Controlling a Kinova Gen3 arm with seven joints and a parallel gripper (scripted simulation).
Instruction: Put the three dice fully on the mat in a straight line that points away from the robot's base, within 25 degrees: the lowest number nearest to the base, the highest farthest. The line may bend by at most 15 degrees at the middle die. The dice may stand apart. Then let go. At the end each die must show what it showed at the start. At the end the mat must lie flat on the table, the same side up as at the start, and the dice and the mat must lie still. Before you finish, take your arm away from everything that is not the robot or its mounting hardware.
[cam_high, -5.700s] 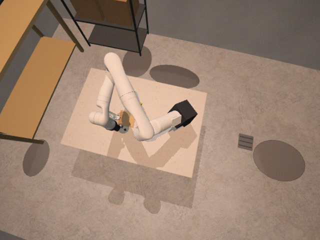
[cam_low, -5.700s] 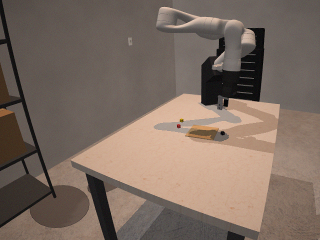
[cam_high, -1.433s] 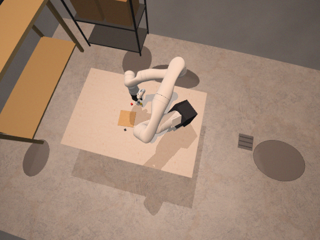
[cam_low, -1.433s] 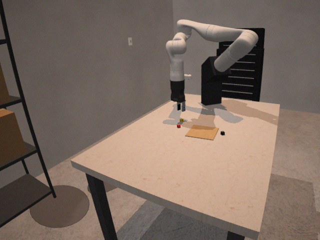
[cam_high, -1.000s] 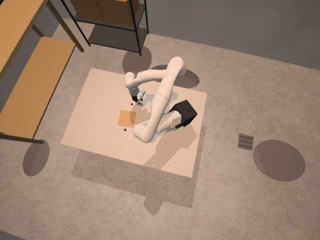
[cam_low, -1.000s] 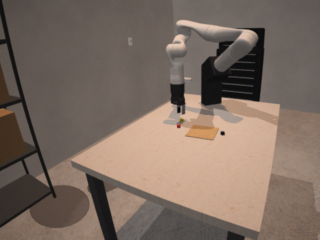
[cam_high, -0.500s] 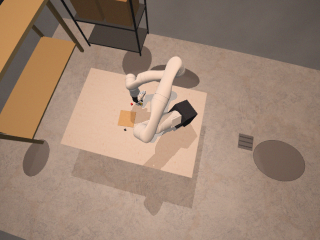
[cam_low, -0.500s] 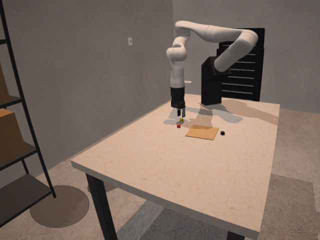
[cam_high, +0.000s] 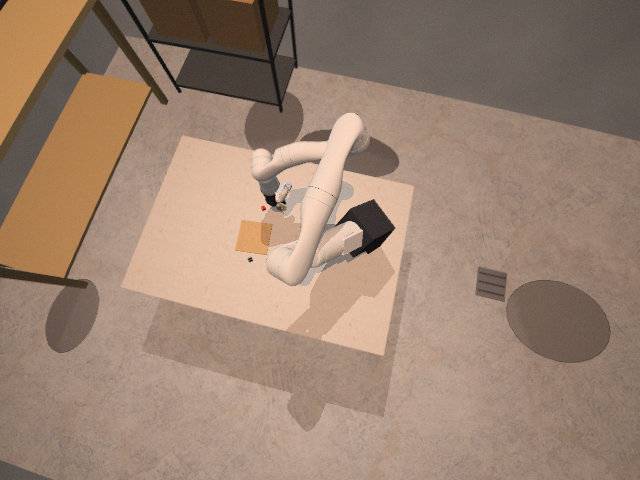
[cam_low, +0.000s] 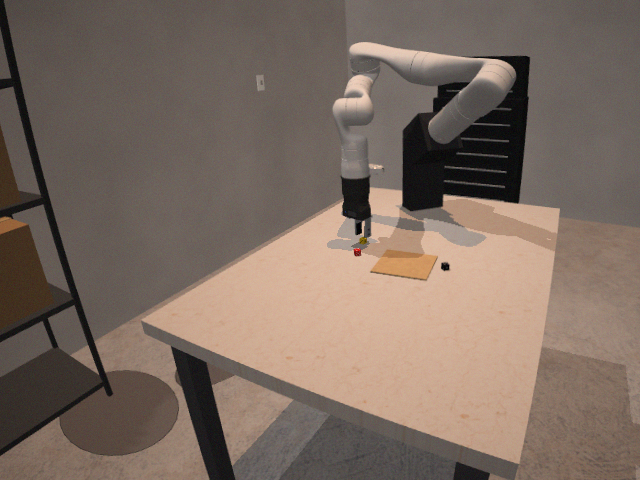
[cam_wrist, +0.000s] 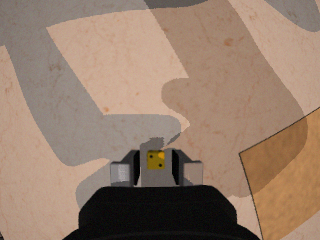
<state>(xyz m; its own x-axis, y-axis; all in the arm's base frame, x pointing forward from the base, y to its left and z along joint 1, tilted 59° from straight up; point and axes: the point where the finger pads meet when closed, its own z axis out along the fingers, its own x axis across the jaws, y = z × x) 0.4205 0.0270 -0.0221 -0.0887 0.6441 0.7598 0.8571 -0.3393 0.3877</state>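
Now: hand 3 cm above the yellow die. The rest, counted from my hand: tan mat 2 cm ahead, 18 cm to the left, 4 cm below; black die 3 cm behind, 27 cm to the left, 3 cm below; red die 7 cm ahead, 5 cm to the left, 3 cm below.
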